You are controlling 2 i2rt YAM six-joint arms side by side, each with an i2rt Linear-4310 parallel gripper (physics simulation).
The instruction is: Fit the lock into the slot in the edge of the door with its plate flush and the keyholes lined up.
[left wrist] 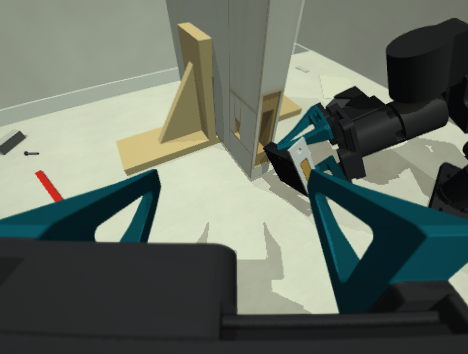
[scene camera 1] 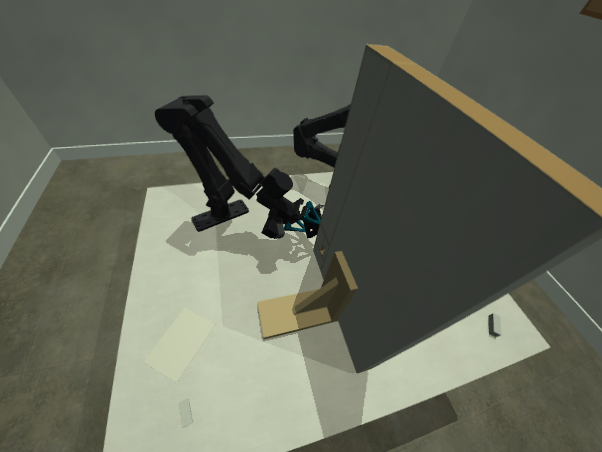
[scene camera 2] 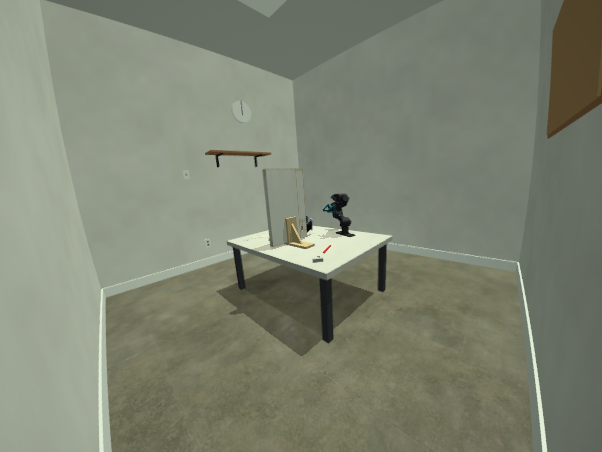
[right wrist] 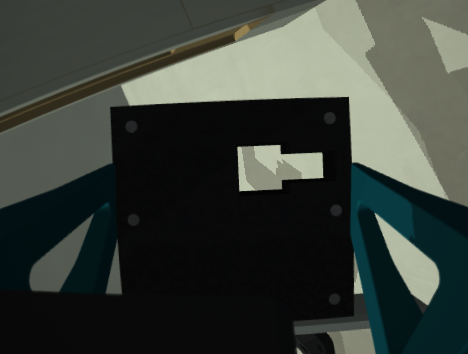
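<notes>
The upright grey door (scene camera 1: 450, 175) (scene camera 2: 284, 205) (left wrist: 245, 60) (right wrist: 100, 40) has a wood-lined slot (left wrist: 267, 117) low in its edge and a keyhole (left wrist: 237, 126) in its face. My right gripper (scene camera 1: 312, 225) (left wrist: 287, 166) (right wrist: 234, 178) is shut on the black lock (left wrist: 285, 169) (right wrist: 225, 240), gripping its two sides. The lock is outside the slot, close to the door edge, tilted in the left wrist view. Its keyhole faces the right wrist camera. Its pale plate (left wrist: 299, 150) has a brass part. My left gripper (scene camera 2: 324, 209) (left wrist: 233, 177) is open and empty, back from the door.
Wooden brackets (scene camera 1: 280, 315) (scene camera 2: 300, 244) (left wrist: 165, 150) stand at the door's foot. A red stick (scene camera 2: 327, 249) (left wrist: 48, 186), a grey block (left wrist: 11, 142) and a small screw (left wrist: 31, 153) lie on the table. A pale sheet (scene camera 1: 180, 345) lies at the left in scene camera 1.
</notes>
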